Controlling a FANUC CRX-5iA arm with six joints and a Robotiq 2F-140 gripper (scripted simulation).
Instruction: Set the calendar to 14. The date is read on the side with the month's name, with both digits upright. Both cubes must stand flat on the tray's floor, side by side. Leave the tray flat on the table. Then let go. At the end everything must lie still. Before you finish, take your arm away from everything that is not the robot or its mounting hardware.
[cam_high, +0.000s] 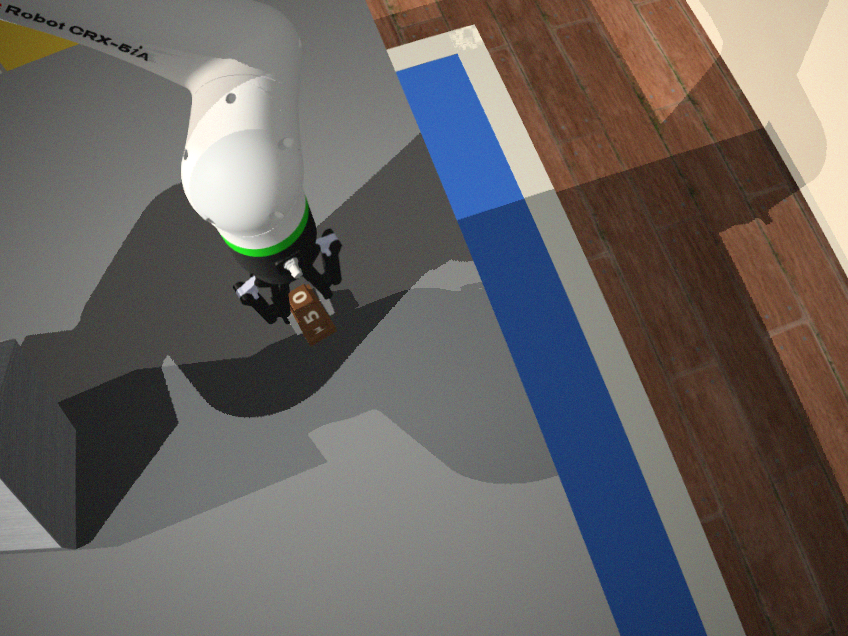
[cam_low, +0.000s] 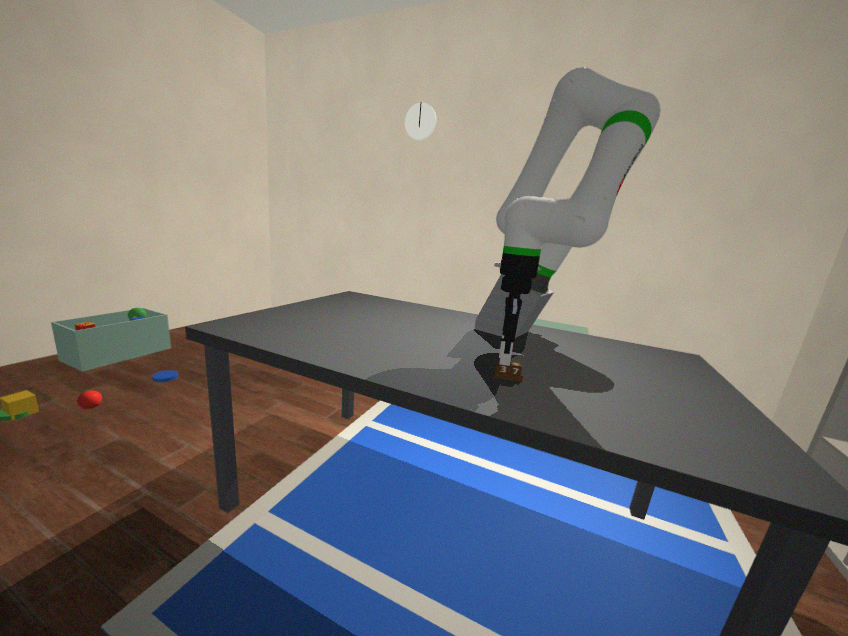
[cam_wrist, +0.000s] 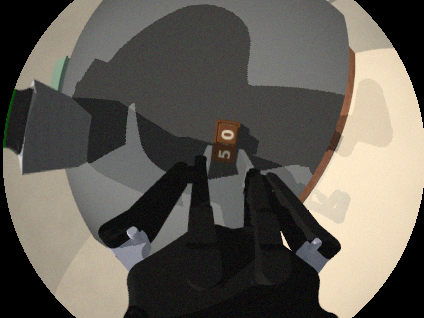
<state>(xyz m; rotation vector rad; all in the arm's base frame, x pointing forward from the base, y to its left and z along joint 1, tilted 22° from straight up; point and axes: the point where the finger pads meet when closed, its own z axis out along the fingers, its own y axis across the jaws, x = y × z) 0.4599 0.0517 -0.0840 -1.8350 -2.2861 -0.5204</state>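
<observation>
Right now the brown date cube is 50 mm below my hand. From my hand the other things lie so: brown tray (70 mm below, 20 mm to the left).
</observation>
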